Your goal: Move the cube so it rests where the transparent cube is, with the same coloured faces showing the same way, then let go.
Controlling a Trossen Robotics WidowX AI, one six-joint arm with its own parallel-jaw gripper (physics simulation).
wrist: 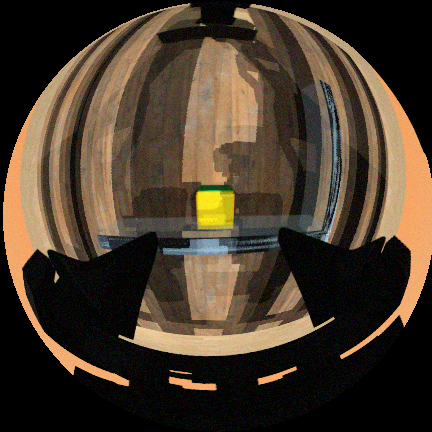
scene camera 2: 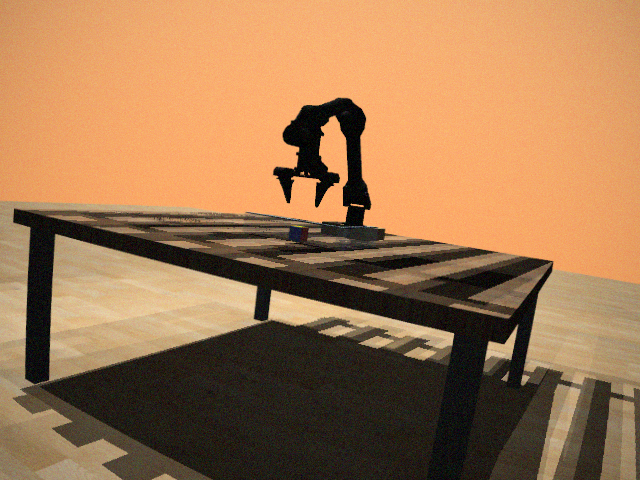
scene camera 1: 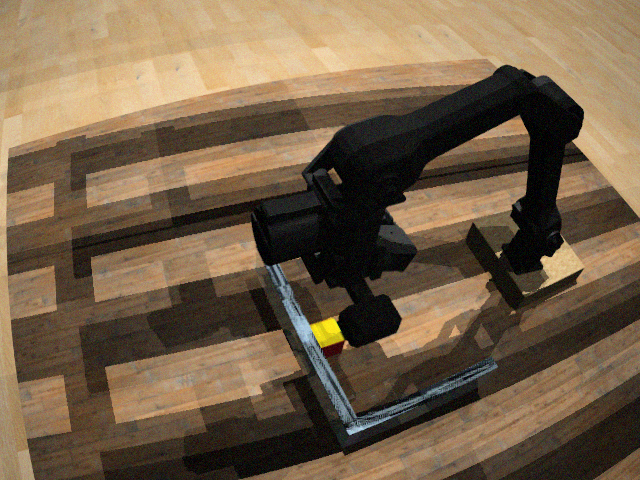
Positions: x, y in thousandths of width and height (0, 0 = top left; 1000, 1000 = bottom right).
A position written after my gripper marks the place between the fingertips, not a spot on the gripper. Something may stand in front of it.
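Note:
A grey L-shaped frame (wrist: 587, 541) and a transparent cube (wrist: 494, 490) are present. My gripper (scene camera 1: 520, 647) is open and holds nothing. The wrist view shows the gripper (wrist: 506, 547) too, and scene camera 2 likewise shows the gripper (scene camera 2: 473, 428).

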